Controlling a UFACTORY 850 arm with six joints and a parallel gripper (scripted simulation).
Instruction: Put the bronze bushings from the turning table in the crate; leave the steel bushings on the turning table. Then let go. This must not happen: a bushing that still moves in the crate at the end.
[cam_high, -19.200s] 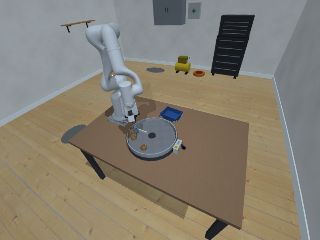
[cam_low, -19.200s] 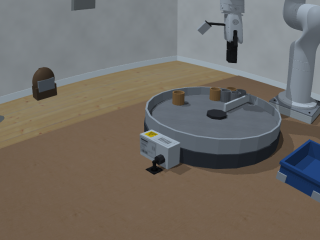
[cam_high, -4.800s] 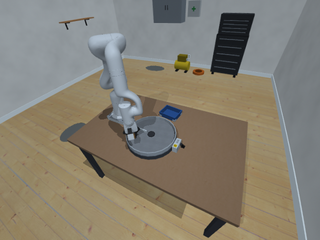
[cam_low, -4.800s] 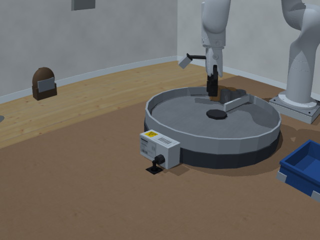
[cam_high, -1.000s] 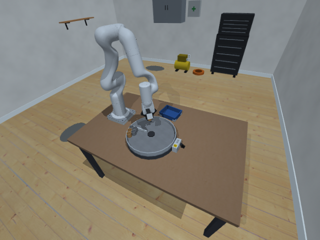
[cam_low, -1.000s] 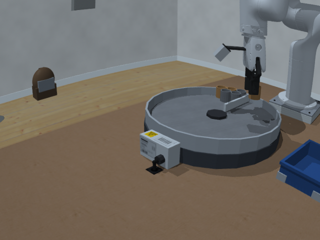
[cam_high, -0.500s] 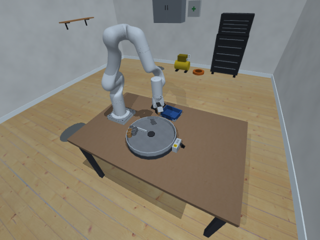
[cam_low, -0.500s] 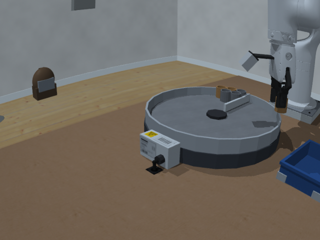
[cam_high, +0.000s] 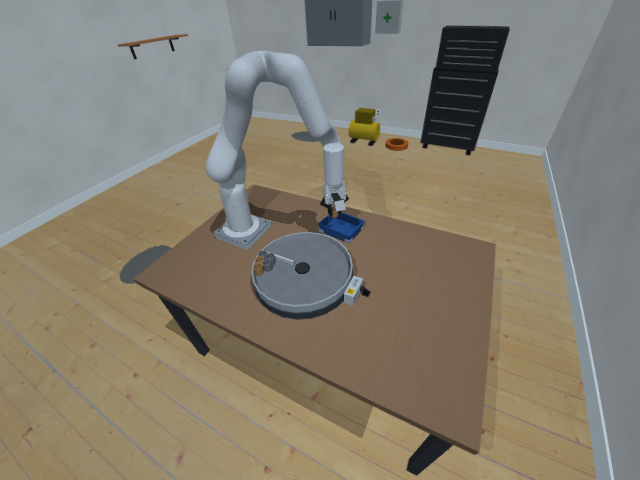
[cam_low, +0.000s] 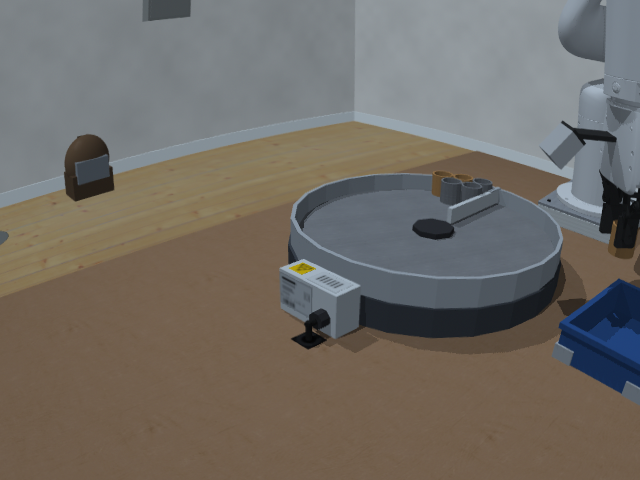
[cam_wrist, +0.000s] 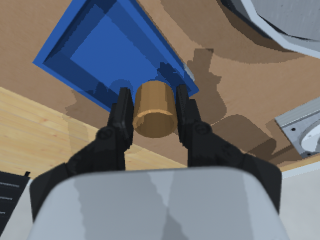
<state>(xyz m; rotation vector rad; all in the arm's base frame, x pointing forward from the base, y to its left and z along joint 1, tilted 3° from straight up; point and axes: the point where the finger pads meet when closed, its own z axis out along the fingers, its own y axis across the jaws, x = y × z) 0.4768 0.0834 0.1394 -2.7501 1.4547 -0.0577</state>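
The blue crate is 20 mm ahead of my hand, 60 mm to the left of it and 140 mm below it. The rest, counted from my hand: grey turning table (70 mm behind, 300 mm to the right, 110 mm below).
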